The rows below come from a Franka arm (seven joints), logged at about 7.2 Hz.
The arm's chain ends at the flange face. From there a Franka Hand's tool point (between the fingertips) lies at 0.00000 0.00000 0.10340 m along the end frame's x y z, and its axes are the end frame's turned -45 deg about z.
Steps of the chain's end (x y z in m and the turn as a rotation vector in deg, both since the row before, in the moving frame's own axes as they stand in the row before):
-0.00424 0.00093 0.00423 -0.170 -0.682 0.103
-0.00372 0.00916 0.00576 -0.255 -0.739 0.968
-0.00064 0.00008 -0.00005 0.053 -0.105 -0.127
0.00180 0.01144 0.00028 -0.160 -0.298 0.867
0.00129 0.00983 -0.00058 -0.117 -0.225 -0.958
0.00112 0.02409 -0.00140 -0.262 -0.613 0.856
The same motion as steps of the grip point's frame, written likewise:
-0.00474 -0.00299 0.00422 0.362 -0.602 0.103
-0.01037 0.00322 0.00575 0.342 -0.703 0.968
-0.00058 -0.00060 -0.00005 0.112 -0.037 -0.127
-0.00740 0.00918 0.00028 0.098 -0.324 0.867
-0.00648 0.00773 -0.00058 0.076 -0.242 -0.958
-0.01736 0.01737 -0.00141 0.248 -0.619 0.856

